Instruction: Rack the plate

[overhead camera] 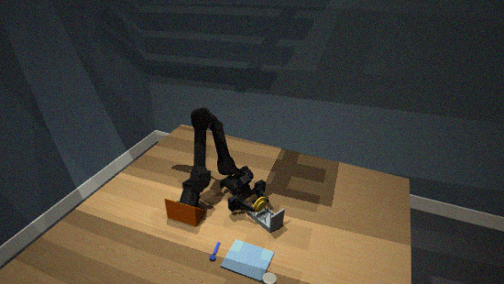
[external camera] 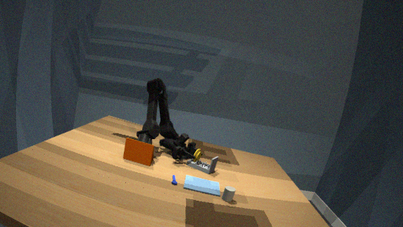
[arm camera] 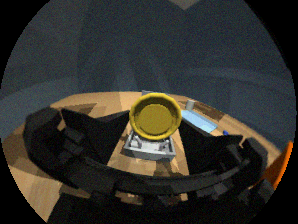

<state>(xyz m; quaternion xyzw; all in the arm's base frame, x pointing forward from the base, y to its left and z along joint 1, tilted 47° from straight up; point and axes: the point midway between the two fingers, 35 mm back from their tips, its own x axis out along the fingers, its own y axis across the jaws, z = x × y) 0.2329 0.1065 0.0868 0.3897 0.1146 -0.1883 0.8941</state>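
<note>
Now: the yellow plate 1 cm behind my gripper tip. Round my gripper tip: small blue utensil: 8 cm behind, 24 cm to the right, 5 cm below; then light blue mat: 4 cm ahead, 22 cm to the right, 5 cm below; then grey dish rack: 2 cm ahead, 1 cm to the right, 3 cm below.
</note>
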